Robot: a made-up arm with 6 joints.
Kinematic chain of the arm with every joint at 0, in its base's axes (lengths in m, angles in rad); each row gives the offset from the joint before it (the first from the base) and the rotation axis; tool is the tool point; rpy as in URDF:
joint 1: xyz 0 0 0.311 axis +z
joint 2: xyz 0 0 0 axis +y
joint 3: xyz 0.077 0 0.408 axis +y
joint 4: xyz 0.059 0 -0.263 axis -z
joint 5: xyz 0 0 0 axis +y
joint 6: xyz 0.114 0 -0.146 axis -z
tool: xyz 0 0 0 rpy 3.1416 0 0
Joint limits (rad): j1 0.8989..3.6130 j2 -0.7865..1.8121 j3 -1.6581..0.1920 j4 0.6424..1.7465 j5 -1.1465..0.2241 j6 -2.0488..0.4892
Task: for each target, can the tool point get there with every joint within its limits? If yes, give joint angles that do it. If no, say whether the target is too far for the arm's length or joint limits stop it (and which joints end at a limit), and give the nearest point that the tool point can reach.
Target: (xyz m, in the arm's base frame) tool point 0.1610 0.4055 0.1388
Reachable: yes | joints 1.6007 0.9867 -0.8754 1.5967 -0.5438 -0.9926
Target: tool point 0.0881 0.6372 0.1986
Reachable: yes | joints 1.6963 1.0688 -1.4308 1.1880 -0.6747 -0.9303
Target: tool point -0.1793 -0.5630 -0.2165
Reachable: no: joint limits stop it (at a limit: joint 1, joint 4, joint 5) | nearest point -0.3915 -0.1467 -0.2165 | short by 0.467 m
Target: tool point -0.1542 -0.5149 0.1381
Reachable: no: joint limits stop it (at a limit: joint 1, joint 4, joint 5) | nearest point -0.3521 -0.1266 0.1381 | short by 0.436 m
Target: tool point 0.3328 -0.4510 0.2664
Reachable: no: joint limits stop it (at a limit: joint 1, joint 2, joint 3, joint 4) | nearest point 0.1120 -0.1470 0.4225 | short by 0.407 m
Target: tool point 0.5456 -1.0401 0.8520
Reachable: no: too far | nearest point 0.1262 -0.2407 0.9522 | short by 0.908 m
